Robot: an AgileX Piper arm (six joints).
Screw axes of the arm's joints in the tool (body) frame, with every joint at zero. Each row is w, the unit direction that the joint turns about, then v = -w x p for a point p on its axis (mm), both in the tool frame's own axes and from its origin. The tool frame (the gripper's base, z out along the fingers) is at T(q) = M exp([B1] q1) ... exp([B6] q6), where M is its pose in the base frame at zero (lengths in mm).
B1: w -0.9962 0 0.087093 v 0 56.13 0
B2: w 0 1 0 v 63.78 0 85.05
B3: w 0 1 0 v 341.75 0 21.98
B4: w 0 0 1 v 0 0 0
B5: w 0 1 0 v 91 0 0
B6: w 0 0 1 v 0 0 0
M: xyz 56.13 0 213.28 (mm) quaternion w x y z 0.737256 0 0.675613 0
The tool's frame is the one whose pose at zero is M.
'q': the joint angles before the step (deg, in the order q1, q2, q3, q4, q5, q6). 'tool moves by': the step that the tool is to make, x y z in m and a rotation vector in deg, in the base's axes. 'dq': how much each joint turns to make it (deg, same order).
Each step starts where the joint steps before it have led.
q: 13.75 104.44 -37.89 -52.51 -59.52 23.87
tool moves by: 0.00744 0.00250 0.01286 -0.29 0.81 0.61
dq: 0.00 -1.48 -2.89 -3.30 2.88 5.16
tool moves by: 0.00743 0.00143 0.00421 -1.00 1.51 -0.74
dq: 0.14 -0.14 -2.21 -1.59 3.07 3.46
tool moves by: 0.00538 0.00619 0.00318 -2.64 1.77 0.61
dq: 1.04 -0.11 -2.59 -3.59 4.28 4.29
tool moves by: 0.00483 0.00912 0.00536 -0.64 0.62 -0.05
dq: 1.61 0.08 -2.31 -0.77 2.66 2.65
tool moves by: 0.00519 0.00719 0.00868 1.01 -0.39 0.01
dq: 1.00 0.00 -2.23 0.00 0.75 1.89
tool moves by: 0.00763 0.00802 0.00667 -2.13 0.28 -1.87
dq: 1.65 0.00 -2.91 -0.50 5.19 2.33
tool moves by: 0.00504 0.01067 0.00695 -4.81 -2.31 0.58
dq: 2.01 0.00 -3.19 -3.34 5.37 0.56
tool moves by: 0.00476 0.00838 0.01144 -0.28 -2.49 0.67
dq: 1.10 0.00 -2.70 -0.63 1.20 0.01
